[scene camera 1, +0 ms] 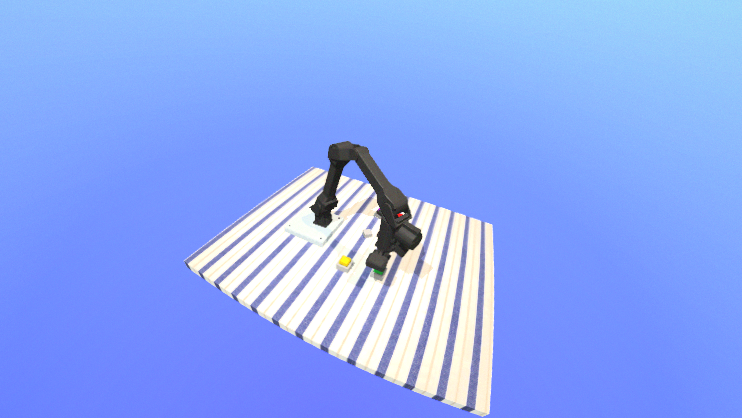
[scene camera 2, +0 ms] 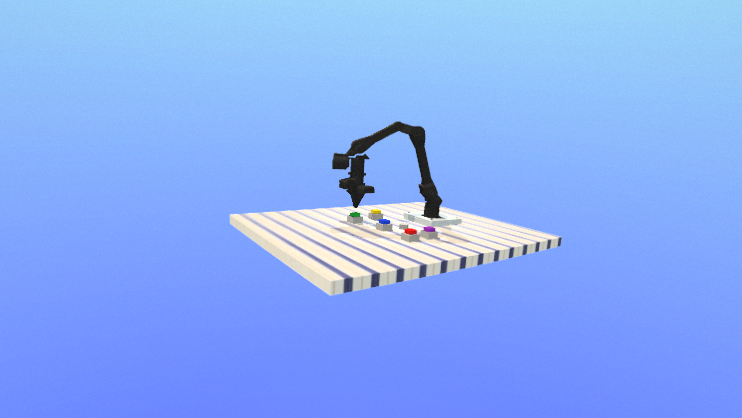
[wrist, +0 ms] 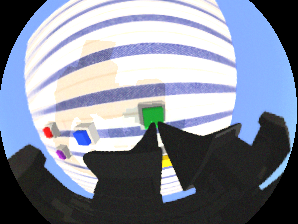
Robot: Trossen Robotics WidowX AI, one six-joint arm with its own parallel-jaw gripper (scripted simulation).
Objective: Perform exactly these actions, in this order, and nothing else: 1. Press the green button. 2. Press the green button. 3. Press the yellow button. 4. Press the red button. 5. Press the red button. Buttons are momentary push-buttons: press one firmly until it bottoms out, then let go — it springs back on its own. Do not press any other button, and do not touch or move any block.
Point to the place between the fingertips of my gripper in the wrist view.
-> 155,125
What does my gripper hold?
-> Nothing.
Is my gripper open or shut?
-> Shut.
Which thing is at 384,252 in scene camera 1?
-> My gripper.
